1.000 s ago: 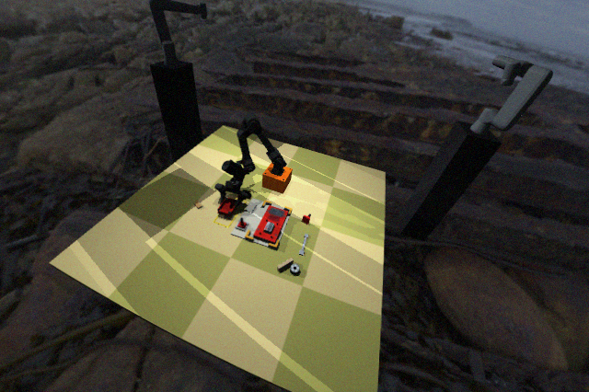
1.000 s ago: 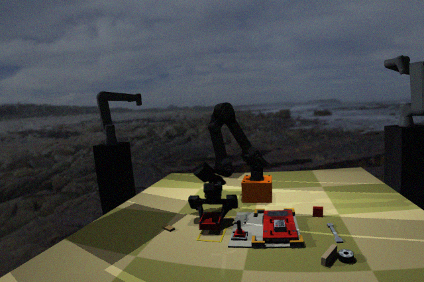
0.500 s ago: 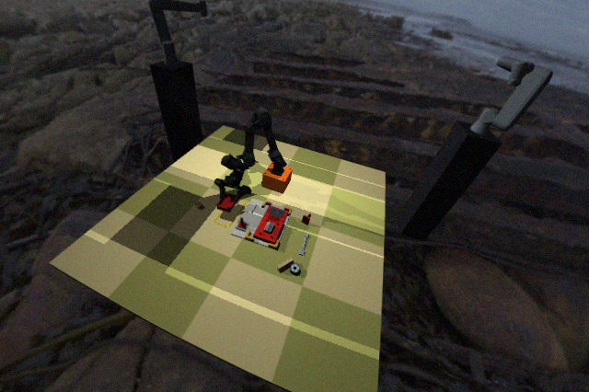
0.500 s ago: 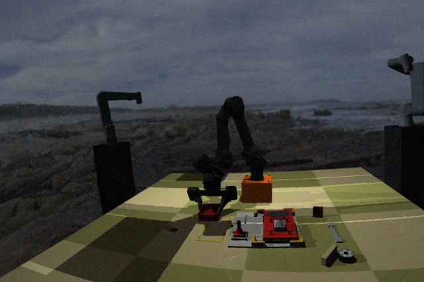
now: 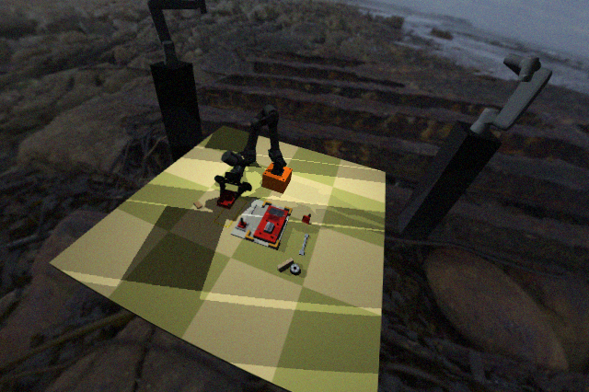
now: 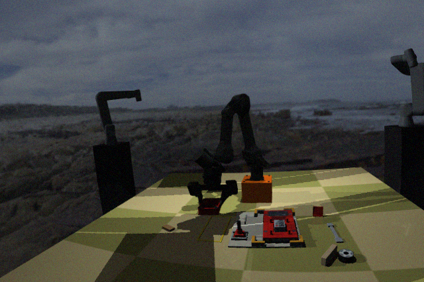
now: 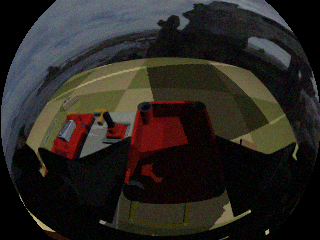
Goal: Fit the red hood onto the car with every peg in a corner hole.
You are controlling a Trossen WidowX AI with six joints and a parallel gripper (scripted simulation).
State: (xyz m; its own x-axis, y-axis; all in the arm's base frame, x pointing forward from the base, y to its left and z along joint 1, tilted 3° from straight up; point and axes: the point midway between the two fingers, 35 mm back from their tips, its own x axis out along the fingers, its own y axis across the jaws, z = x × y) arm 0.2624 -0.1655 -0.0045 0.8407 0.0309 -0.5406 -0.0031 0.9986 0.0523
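Right now the red upright piece is 100 mm to the left of my gripper tip, 60 mm ahead of it and 50 mm below it. Round my gripper tip: red hood (10 mm below); then grey engine block (240 mm to the left, 60 mm below, 50 mm ahead); then tan block (160 mm to the right, 80 mm below, 20 mm ahead).
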